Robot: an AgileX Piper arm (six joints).
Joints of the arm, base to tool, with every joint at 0 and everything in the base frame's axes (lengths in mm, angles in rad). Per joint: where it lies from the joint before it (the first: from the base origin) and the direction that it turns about. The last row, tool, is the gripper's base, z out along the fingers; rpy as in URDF.
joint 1: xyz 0 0 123 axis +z
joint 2: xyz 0 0 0 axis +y
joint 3: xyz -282.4 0 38.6 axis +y
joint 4: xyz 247.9 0 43.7 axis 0.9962 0 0.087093
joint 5: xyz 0 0 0 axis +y
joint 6: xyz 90.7 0 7.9 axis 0.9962 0 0.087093
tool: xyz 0 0 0 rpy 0 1.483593 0
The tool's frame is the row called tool.
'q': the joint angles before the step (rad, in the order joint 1, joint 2, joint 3, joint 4, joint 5, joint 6). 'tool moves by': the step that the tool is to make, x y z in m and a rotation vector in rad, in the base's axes. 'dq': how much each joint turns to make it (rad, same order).
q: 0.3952 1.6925 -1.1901 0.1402 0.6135 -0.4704
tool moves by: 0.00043 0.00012 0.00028 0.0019 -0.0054 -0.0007
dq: 0.0000 0.0000 0.0000 0.0000 -0.0057 0.0000
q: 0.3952 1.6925 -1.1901 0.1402 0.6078 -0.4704
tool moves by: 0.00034 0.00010 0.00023 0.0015 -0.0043 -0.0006
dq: 0.0000 0.0000 0.0000 -0.0001 -0.0045 0.0001
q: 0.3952 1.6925 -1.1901 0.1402 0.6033 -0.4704
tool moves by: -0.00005 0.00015 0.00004 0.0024 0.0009 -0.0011
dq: 0.0000 0.0000 0.0000 0.0028 0.0000 0.0000
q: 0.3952 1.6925 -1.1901 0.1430 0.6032 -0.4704
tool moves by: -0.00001 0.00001 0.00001 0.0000 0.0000 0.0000
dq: 0.0000 0.0000 0.0000 0.0000 0.0000 0.0001
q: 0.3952 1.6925 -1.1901 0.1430 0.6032 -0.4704
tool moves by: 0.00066 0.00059 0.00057 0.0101 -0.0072 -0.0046
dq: 0.0000 0.0000 0.0000 0.0078 -0.0106 0.0001
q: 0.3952 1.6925 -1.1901 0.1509 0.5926 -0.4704
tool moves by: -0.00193 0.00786 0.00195 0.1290 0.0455 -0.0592
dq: 0.0019 0.0000 0.0000 0.1510 -0.0077 -0.0017
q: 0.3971 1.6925 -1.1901 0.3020 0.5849 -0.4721
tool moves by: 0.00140 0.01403 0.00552 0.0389 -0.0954 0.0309
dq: 0.0348 -0.0001 0.0000 0.0471 -0.0991 -0.0559
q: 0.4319 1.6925 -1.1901 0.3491 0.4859 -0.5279
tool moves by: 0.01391 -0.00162 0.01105 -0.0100 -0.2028 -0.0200
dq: 0.0000 0.0000 -0.0026 -0.0761 -0.1860 -0.0023
